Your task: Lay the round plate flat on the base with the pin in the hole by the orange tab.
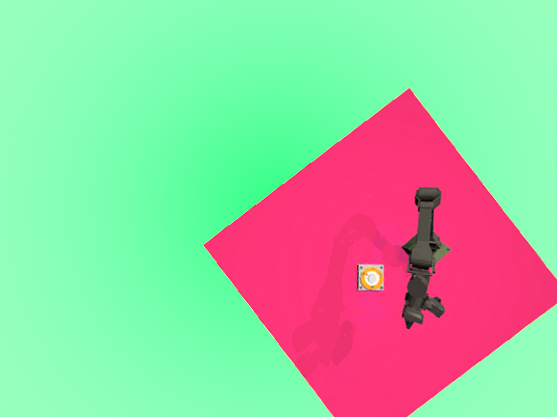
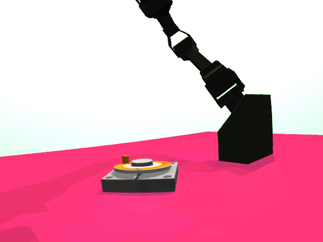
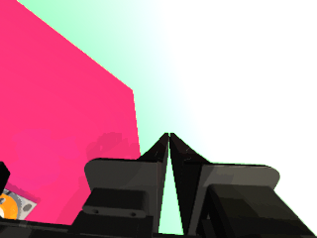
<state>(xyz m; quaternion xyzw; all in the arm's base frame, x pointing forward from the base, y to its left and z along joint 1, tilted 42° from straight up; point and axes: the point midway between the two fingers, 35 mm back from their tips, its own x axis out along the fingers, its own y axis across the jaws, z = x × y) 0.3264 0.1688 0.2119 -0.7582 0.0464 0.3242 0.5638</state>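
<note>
The round plate lies 6 cm behind my gripper tip, 8 cm to the right of it and 36 cm below it. The rest, counted from my gripper tip: dark grey square base: 6 cm behind, 6 cm to the right, 37 cm below.
</note>
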